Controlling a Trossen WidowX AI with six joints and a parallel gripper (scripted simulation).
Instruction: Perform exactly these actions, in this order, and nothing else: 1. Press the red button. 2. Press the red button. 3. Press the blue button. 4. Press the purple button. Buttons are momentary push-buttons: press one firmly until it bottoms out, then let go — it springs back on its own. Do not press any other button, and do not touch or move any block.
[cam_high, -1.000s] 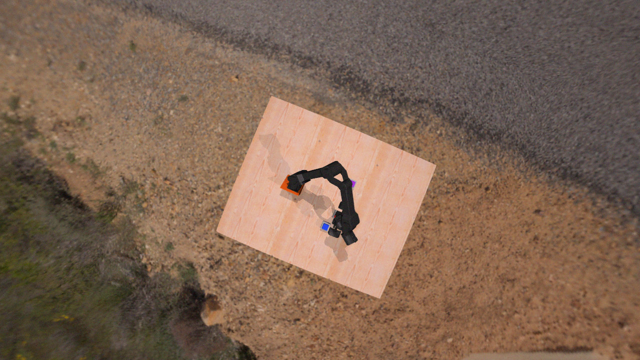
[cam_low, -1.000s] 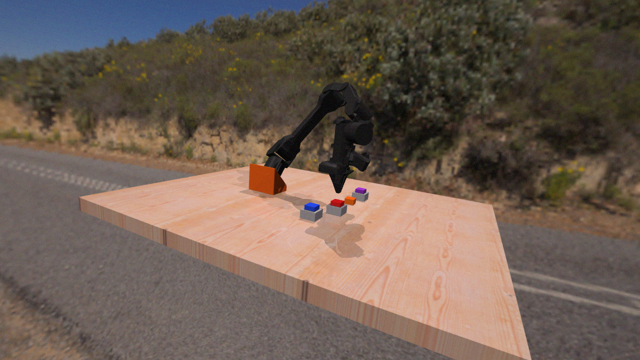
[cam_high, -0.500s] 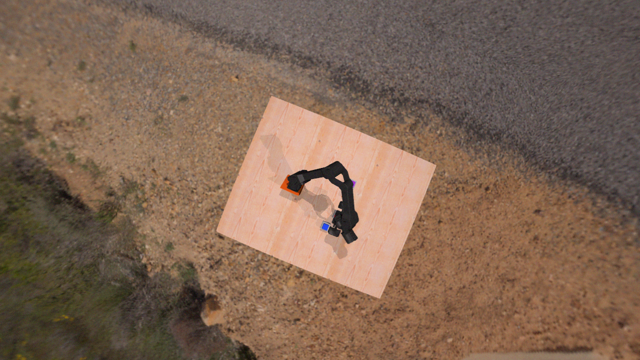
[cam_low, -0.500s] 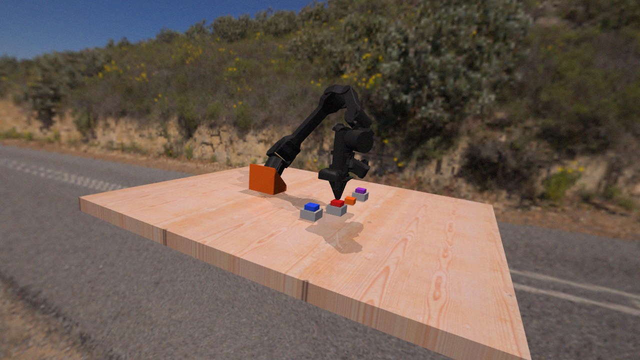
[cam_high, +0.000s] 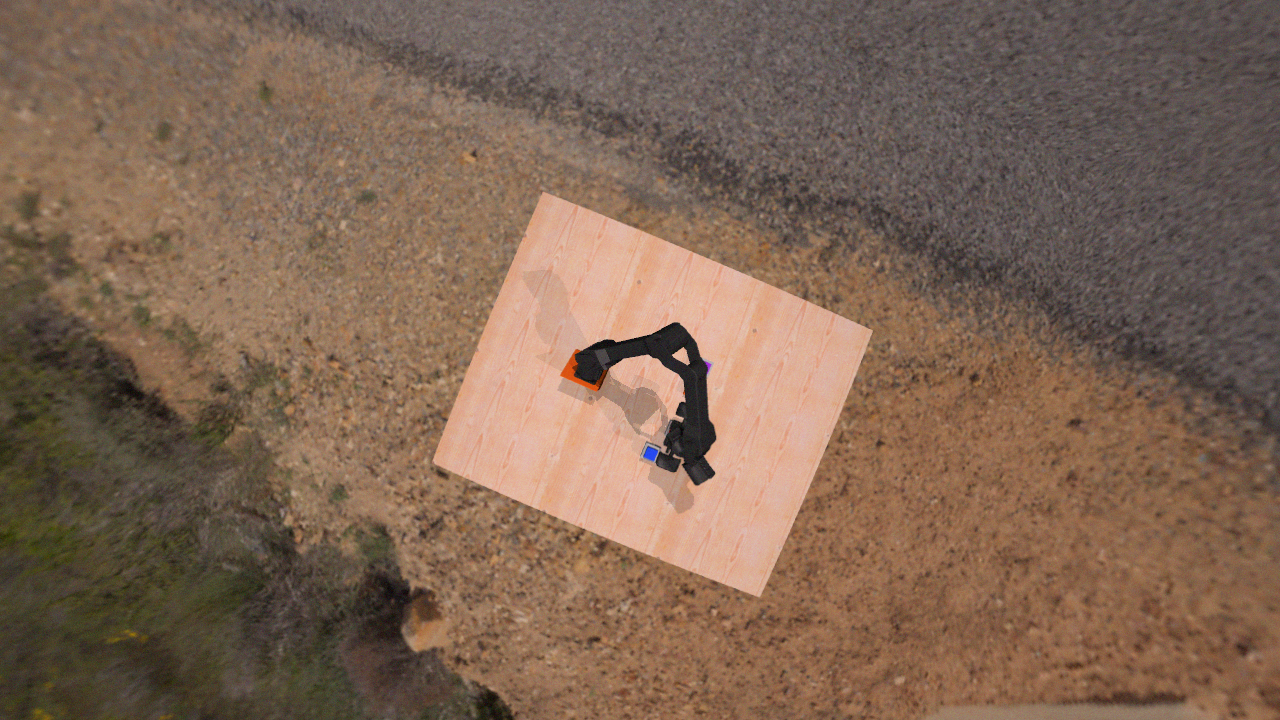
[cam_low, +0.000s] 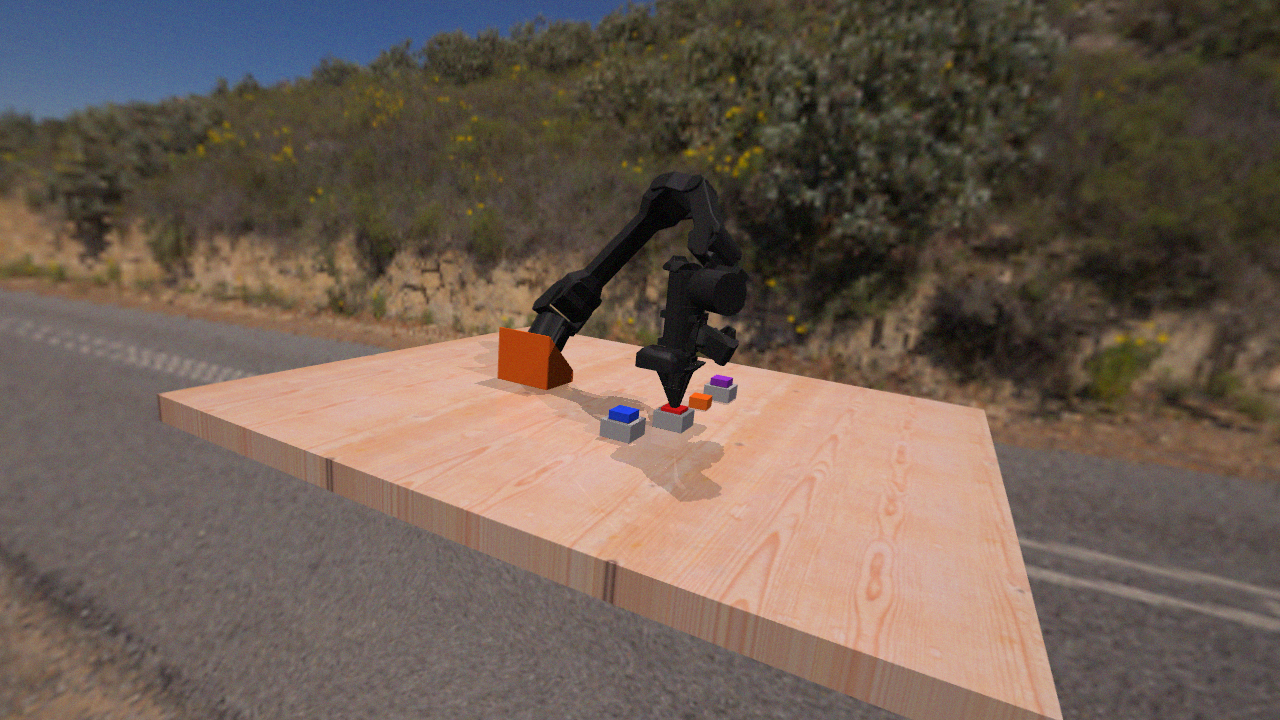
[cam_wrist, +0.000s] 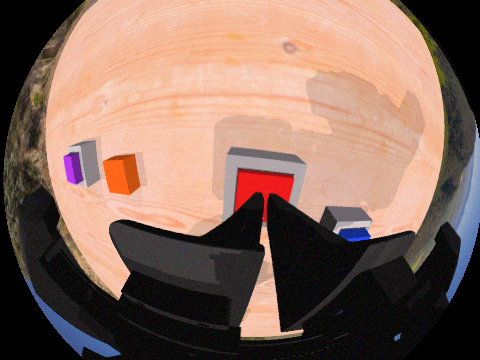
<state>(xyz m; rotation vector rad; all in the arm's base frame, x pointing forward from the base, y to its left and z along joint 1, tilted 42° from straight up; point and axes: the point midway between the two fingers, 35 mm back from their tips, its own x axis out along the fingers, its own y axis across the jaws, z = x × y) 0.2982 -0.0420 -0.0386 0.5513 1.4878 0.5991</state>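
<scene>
My gripper tip is 10 mm above the red button. The rest, counted from my gripper tip: blue button 40 mm behind, 90 mm to the right; small orange block 10 mm behind, 130 mm to the left, 20 mm below; purple button 210 mm to the left.
</scene>
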